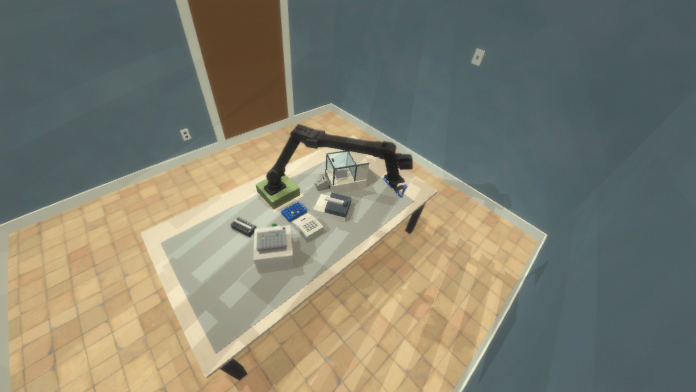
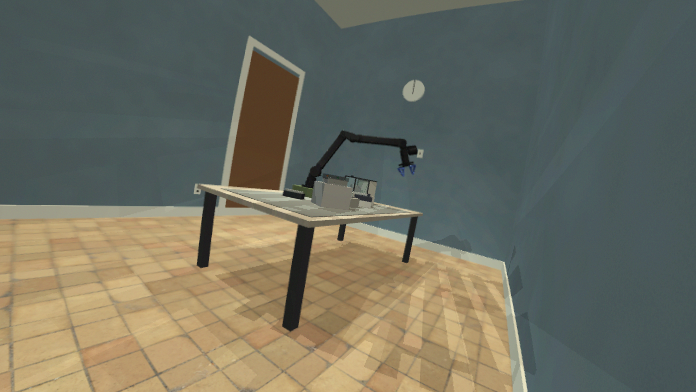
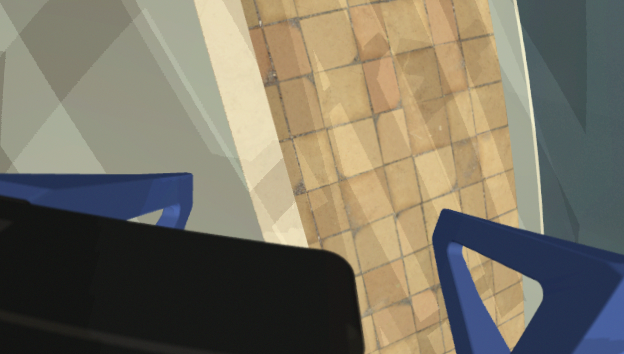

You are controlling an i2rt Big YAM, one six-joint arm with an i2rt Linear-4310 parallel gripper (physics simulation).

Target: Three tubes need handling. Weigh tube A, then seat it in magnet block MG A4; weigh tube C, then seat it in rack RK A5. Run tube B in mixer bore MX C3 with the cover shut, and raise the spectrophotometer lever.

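Observation:
My gripper is open and empty, its blue fingers wide apart, high above the table's far right end. A glass-walled balance stands at the back right of the table. A blue rack with small coloured spots stands before the arm's base. A black slotted block lies to its left. A large pale box with a grey gridded top stands at the front left. A dark navy and white device lies mid-table. Tubes A, B, C and the labels are too small to tell apart.
A white keypad unit stands between the blue rack and the pale box. A small grey item is beside the balance. The arm stands on a green base. The table's pale edge runs below the gripper, with tiled floor beyond.

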